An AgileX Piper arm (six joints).
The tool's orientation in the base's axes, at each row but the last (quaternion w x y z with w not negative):
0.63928 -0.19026 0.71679 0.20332
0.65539 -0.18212 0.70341 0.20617
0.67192 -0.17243 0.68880 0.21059
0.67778 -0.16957 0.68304 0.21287
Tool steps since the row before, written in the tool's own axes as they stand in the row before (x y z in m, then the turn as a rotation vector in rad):
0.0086 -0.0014 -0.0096 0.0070 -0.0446 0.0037
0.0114 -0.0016 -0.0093 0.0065 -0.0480 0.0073
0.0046 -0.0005 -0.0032 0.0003 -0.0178 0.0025
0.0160 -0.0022 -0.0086 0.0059 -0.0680 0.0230
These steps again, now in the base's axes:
-0.0083 -0.0064 -0.0077 0.0261 -0.0358 -0.0095
-0.0079 -0.0061 -0.0109 0.0310 -0.0368 -0.0094
-0.0026 -0.0019 -0.0046 0.0114 -0.0138 -0.0014
-0.0066 -0.0054 -0.0162 0.0549 -0.0456 -0.0098

